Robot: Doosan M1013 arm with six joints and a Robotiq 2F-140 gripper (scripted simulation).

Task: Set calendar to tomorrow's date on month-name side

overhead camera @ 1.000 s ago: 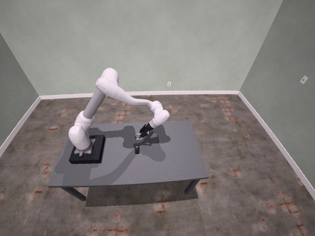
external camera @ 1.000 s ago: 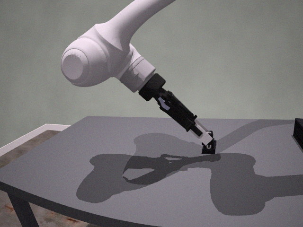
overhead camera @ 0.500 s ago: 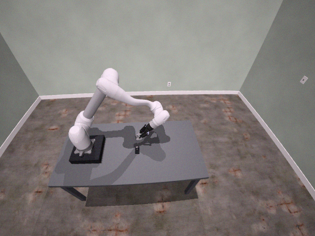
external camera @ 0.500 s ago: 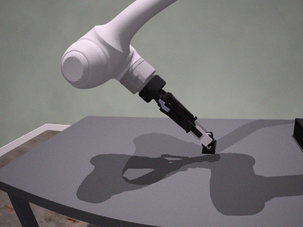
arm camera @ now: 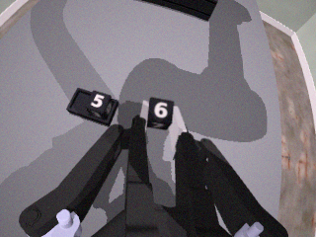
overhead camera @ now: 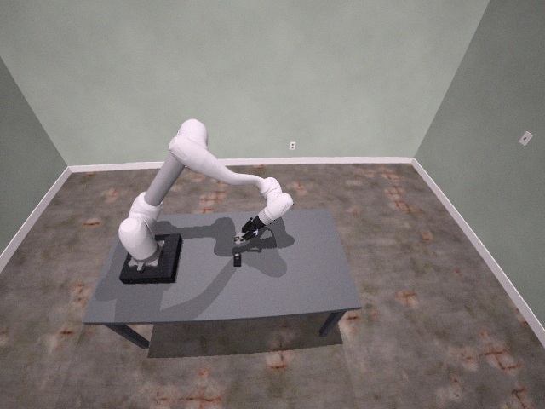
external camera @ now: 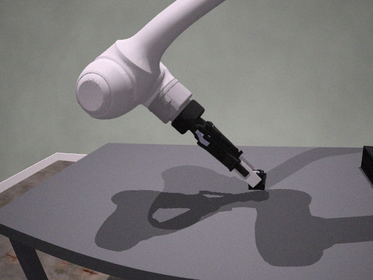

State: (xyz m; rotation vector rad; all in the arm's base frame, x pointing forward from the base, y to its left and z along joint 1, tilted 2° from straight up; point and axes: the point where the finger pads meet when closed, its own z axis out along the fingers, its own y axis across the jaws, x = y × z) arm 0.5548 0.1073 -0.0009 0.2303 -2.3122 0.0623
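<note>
Right now the tray is 110 mm to the right of my hand, 70 mm below it and 20 mm behind it. The rest, counted from my hand: black number cube: 20 mm below, 20 mm behind.
</note>
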